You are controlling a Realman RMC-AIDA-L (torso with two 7-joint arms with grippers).
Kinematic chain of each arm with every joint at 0, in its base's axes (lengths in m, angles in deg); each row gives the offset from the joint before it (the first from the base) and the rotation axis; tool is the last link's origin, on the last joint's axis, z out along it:
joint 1: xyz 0 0 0.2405 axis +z
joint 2: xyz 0 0 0 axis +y
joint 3: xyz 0 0 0.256 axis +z
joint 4: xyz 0 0 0 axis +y
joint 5: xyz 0 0 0.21 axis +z
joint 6: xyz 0 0 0 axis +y
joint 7: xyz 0 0 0.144 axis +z
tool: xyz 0 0 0
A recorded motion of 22 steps. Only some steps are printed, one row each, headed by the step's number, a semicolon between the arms.
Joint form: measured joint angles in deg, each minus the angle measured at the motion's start. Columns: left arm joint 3, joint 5, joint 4, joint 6, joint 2, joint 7, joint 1; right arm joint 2, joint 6, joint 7, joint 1, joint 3, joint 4, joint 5.
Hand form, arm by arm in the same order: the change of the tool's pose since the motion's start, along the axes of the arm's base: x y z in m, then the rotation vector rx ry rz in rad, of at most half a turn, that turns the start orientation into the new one. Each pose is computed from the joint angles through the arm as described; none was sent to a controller.
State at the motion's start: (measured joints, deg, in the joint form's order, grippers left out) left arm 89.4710 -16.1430 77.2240 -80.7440 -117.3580 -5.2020 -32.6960; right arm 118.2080 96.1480 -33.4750 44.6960 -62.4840 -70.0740 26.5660
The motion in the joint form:
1: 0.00 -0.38 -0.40 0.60 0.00 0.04 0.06; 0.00 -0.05 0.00 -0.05 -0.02 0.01 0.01
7: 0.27 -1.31 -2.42 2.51 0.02 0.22 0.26; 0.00 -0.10 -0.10 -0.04 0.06 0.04 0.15
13: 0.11 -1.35 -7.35 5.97 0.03 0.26 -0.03; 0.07 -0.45 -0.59 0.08 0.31 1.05 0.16
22: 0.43 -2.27 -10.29 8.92 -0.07 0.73 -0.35; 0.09 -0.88 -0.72 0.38 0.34 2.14 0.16
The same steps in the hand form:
1: -0.0008 0.0004 -0.0013 0.0009 -0.0075 -0.0002; 0.0003 -0.0001 -0.0001 0.0004 0.0001 -0.0004
7: -0.0070 0.0005 -0.0068 -0.0028 -0.0207 0.0080; 0.0001 0.0001 -0.0001 0.0005 0.0030 0.0012
13: -0.0230 0.0030 -0.0137 0.0038 -0.0191 0.0370; 0.0022 0.0002 -0.0024 -0.0067 0.0064 -0.0023
22: -0.0288 0.0050 -0.0210 0.0029 -0.0322 0.0347; 0.0033 0.0009 -0.0050 -0.0127 0.0080 -0.0068

